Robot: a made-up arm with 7 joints. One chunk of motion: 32 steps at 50 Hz.
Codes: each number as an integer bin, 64 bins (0 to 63) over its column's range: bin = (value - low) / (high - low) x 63, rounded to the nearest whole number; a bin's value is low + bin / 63 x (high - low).
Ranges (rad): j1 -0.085..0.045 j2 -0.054..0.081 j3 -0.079..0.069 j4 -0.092..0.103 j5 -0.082..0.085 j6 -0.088..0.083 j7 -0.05..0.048
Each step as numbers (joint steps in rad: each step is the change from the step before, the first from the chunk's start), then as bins.
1 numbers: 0.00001 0.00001 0.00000 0.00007 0.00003 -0.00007 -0.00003
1 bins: 41 25 34 30 31 32 32
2 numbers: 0.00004 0.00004 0.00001 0.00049 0.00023 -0.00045 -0.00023
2 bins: 41 25 34 30 31 32 32
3 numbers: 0.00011 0.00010 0.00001 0.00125 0.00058 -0.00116 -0.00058
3 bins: 41 25 34 30 31 32 32
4 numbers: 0.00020 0.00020 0.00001 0.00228 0.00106 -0.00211 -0.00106
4 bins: 41 25 34 30 31 32 31
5 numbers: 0.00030 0.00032 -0.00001 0.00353 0.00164 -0.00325 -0.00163
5 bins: 41 25 34 31 32 31 31
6 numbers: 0.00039 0.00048 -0.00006 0.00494 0.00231 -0.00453 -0.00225
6 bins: 41 25 34 31 32 31 31
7 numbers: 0.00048 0.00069 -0.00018 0.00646 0.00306 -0.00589 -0.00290
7 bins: 41 26 34 32 32 30 30
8 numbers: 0.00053 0.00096 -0.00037 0.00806 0.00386 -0.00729 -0.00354
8 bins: 41 26 33 32 32 30 30
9 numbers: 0.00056 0.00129 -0.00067 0.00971 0.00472 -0.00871 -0.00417
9 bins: 41 26 33 33 33 29 29
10 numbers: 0.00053 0.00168 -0.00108 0.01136 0.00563 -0.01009 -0.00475
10 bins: 41 26 33 33 33 29 29
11 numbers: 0.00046 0.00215 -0.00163 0.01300 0.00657 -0.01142 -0.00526
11 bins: 41 26 33 34 33 28 29
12 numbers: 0.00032 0.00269 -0.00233 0.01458 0.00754 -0.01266 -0.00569
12 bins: 41 26 33 34 34 28 28
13 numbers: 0.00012 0.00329 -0.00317 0.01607 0.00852 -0.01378 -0.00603
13 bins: 41 27 32 35 34 27 28
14 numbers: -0.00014 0.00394 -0.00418 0.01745 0.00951 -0.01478 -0.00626
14 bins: 41 27 32 35 35 27 28
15 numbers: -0.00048 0.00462 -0.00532 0.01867 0.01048 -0.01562 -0.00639
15 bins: 41 27 31 36 35 27 28
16 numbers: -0.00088 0.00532 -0.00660 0.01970 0.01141 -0.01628 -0.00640
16 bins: 41 28 31 36 35 26 28
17 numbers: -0.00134 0.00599 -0.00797 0.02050 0.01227 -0.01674 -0.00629
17 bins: 41 28 30 36 36 26 28
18 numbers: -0.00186 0.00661 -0.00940 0.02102 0.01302 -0.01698 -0.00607
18 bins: 40 28 30 37 36 26 28
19 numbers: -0.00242 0.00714 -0.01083 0.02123 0.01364 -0.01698 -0.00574
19 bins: 40 29 29 37 36 26 28
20 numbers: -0.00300 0.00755 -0.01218 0.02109 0.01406 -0.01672 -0.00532
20 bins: 40 29 28 37 36 26 29
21 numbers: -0.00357 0.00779 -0.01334 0.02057 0.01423 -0.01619 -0.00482
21 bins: 39 29 28 36 36 26 29
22 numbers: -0.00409 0.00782 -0.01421 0.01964 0.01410 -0.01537 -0.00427
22 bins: 39 29 28 36 36 27 29
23 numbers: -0.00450 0.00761 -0.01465 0.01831 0.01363 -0.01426 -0.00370
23 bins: 39 29 27 36 36 27 30
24 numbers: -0.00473 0.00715 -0.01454 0.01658 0.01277 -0.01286 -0.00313
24 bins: 39 29 27 35 36 28 30
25 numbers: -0.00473 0.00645 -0.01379 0.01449 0.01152 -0.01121 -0.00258
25 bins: 39 28 28 34 35 28 30
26 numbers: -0.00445 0.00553 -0.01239 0.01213 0.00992 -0.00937 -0.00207
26 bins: 39 28 28 34 35 29 31
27 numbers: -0.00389 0.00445 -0.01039 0.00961 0.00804 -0.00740 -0.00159
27 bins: 39 27 29 33 34 30 31
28 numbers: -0.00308 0.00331 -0.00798 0.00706 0.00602 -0.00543 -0.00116
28 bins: 40 27 30 32 33 30 31
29 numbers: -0.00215 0.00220 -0.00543 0.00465 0.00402 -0.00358 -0.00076
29 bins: 40 26 31 31 32 31 32
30 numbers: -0.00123 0.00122 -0.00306 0.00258 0.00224 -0.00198 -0.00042
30 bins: 41 26 32 31 32 32 32
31 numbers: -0.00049 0.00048 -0.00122 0.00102 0.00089 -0.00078 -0.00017
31 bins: 41 25 33 30 31 32 32
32 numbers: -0.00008 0.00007 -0.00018 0.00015 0.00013 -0.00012 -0.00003
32 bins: 41 25 34 30 31 32 32
